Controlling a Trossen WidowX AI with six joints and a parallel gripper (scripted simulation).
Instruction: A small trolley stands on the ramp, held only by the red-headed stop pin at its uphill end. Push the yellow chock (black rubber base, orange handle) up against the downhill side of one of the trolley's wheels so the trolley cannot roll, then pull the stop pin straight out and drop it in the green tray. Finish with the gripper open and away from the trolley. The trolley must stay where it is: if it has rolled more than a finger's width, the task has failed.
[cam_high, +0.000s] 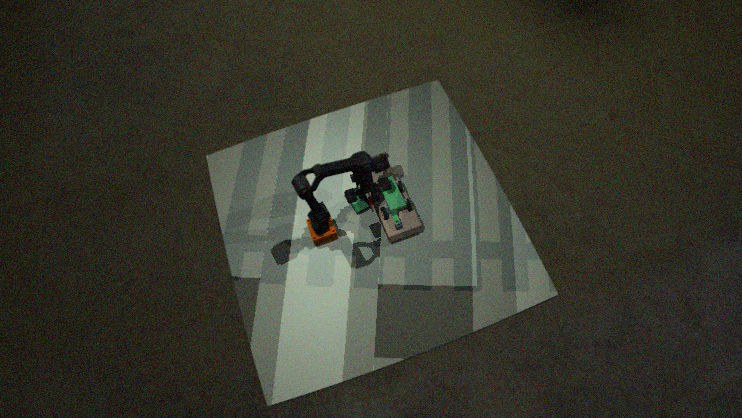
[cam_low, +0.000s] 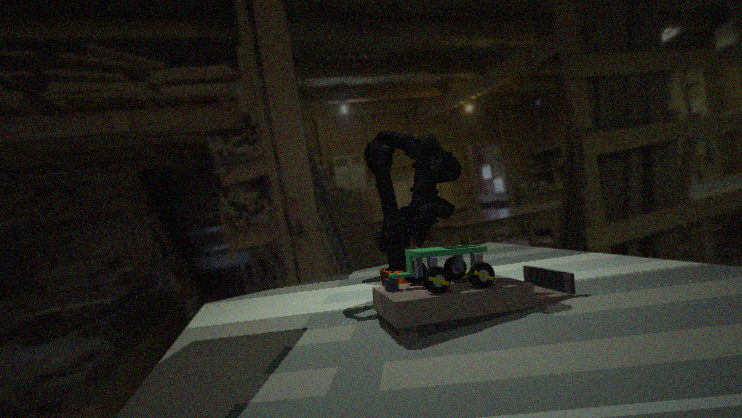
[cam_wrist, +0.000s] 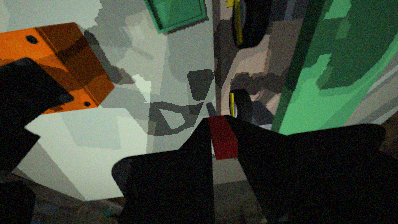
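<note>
My gripper tip is 1 cm past the green tray, 12 cm to the right of it and 16 cm above it. Also, from my gripper tip: yellow chock 6 cm ahead, 11 cm to the left, 7 cm below; then trolley 10 cm ahead, 4 cm below; then red-headed stop pin right at my gripper tip.
</note>
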